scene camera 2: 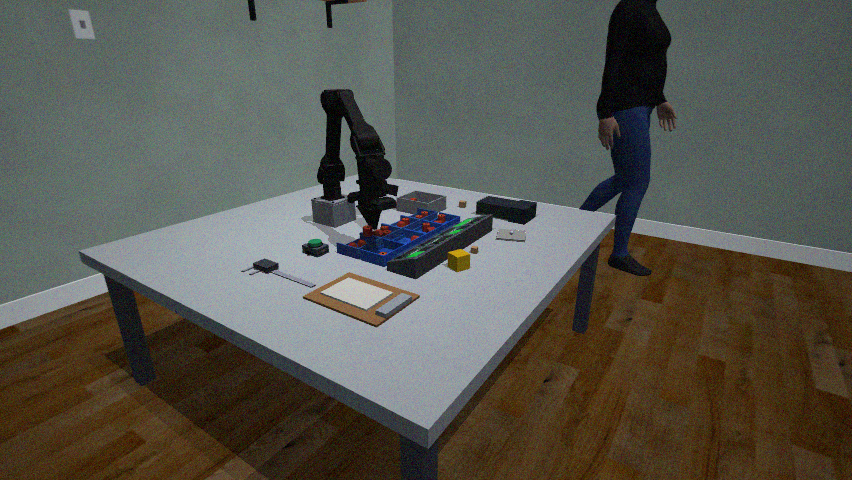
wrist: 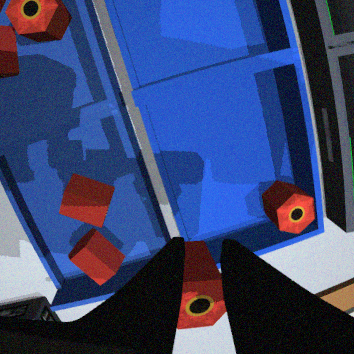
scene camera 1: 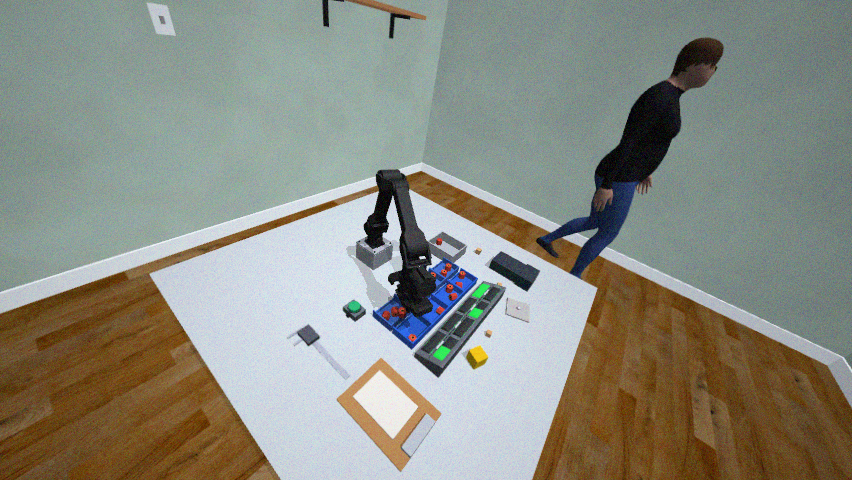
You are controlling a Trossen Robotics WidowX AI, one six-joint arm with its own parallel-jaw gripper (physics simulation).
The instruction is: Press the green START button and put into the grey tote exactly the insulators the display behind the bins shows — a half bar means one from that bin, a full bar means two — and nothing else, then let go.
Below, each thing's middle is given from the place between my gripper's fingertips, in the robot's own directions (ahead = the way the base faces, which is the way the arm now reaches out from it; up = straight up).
My hand is 210 mm past the grey tote (scene camera 1: pixel 452 249), 430 mm to the right of it and 60 mm above it. The rest, counted from my hand: black box (scene camera 2: pixel 521 212) (80 mm ahead, 590 mm to the left, 60 mm below).
